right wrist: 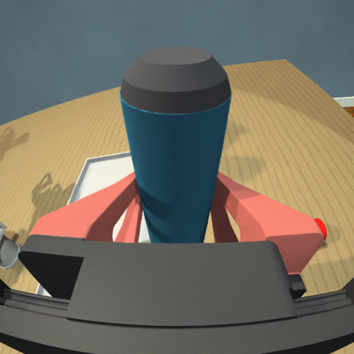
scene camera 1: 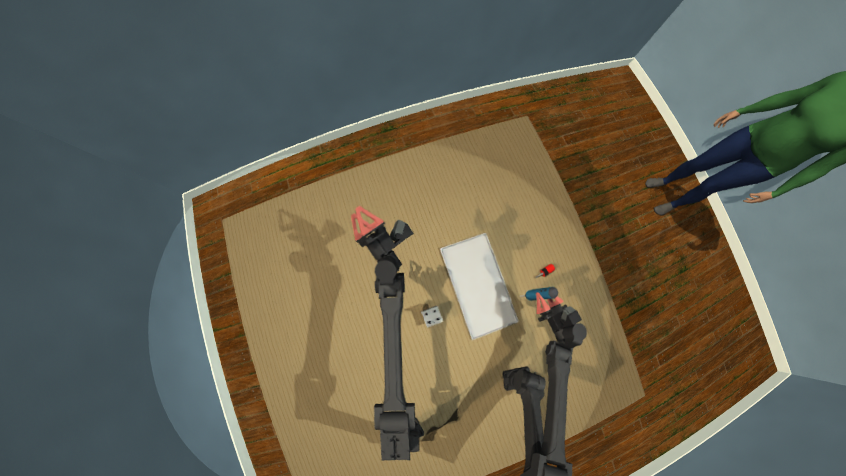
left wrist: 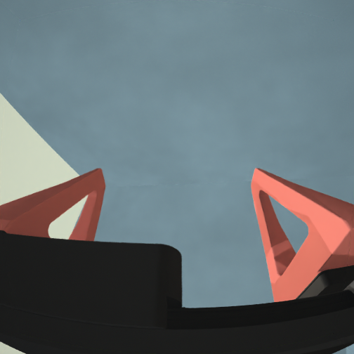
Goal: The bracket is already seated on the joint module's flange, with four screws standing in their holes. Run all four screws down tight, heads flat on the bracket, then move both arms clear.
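Places are measured from the left arm's base along level axes (x right, y down, z ahead), in metres.
Where they show: left gripper, between the fingertips: (scene camera 1: 354,210); right gripper, between the fingertips: (scene camera 1: 541,290); right arm's base, origin of its link: (scene camera 1: 516,377).
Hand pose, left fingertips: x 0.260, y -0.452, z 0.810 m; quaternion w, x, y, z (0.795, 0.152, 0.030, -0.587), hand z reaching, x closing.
Things, the pixels of their top centre, and the offset from my left fingertips. Level surfaces: height alone.
- white tray, centre of its top: (scene camera 1: 479,285) dx +0.304, dy +0.436, dz -0.376 m
- red hand screwdriver, centre of its top: (scene camera 1: 545,272) dx +0.597, dy +0.418, dz -0.466 m
- wooden table, height of its surface: dy +0.452 m
The pale grey bracket (scene camera 1: 432,316) sits left of the white tray, with dark spots at its four corners; screw height is too small to tell. Part of a grey cylindrical body, seemingly the joint module (right wrist: 7,252), shows at the left edge of the right wrist view. My right gripper (scene camera 1: 547,298) (right wrist: 176,177) is shut on a blue power screwdriver with a dark grey end cap (scene camera 1: 537,294) (right wrist: 175,135), right of the tray; its bit is hidden. My left gripper (scene camera 1: 359,216) (left wrist: 177,176) is open and empty, raised beyond the bracket toward the upper left.
The white tray (scene camera 1: 478,278) (right wrist: 107,172) lies between the bracket and the right gripper. A red hand screwdriver (scene camera 1: 547,270) (right wrist: 321,230) lies on the wooden table (scene camera 1: 414,183) just above the blue tool in the scene view. A person in green (scene camera 1: 789,139) stands at the right.
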